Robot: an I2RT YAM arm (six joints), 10 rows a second.
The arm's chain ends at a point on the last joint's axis. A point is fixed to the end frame.
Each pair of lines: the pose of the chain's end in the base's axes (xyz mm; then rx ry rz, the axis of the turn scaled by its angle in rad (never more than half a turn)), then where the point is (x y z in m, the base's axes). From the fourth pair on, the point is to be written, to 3 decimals.
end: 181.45 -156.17 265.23 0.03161 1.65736 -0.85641
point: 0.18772 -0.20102 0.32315
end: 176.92 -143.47 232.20 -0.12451 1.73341 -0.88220
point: 0.19320 -0.18347 0.29169
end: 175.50 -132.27 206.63 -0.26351 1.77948 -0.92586
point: 0.19938 -0.16652 0.26714
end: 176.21 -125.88 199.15 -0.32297 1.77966 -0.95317
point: 0.202 -0.157 0.260
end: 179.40 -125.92 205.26 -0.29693 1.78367 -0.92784
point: 0.205 -0.159 0.266
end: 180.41 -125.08 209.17 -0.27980 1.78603 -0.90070
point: 0.206 -0.159 0.269
